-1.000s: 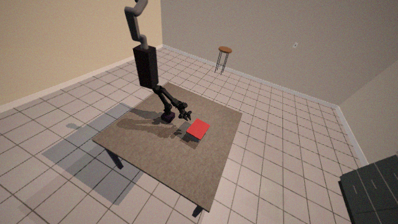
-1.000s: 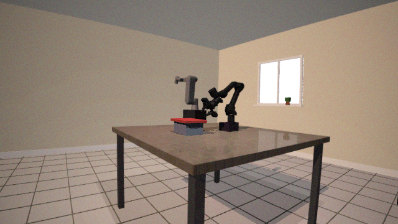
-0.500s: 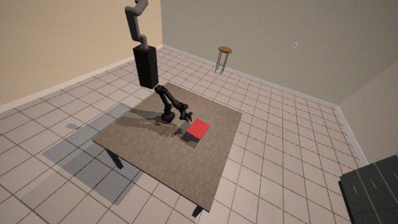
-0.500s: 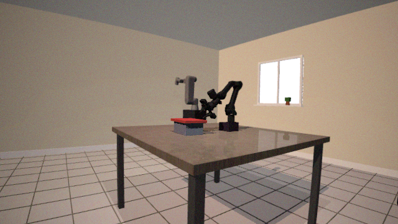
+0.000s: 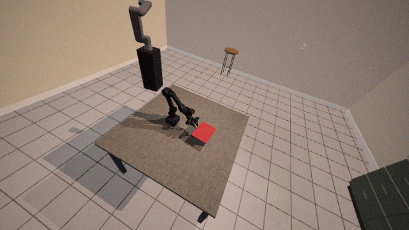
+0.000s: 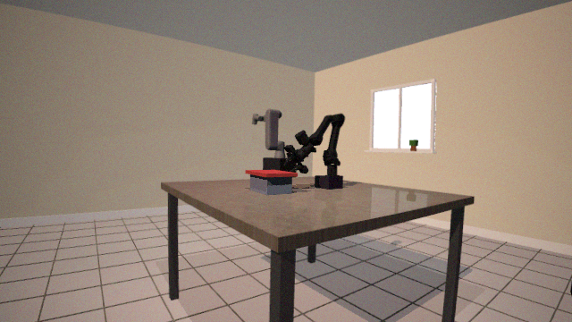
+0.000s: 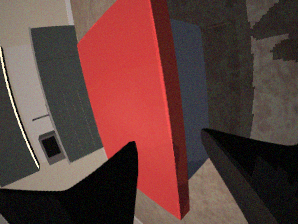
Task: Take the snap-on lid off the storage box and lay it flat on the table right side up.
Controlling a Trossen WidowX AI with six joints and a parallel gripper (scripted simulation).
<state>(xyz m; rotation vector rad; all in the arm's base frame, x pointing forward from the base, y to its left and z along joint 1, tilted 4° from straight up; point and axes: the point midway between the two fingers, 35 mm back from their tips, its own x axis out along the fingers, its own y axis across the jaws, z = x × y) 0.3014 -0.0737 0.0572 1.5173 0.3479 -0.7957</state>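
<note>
My gripper tip is 9 cm short of the red lid, 3 cm to the left of it and 2 cm above it. Also, from my gripper tip: grey-blue storage box (9 cm ahead, 3 cm to the right, 7 cm below).
</note>
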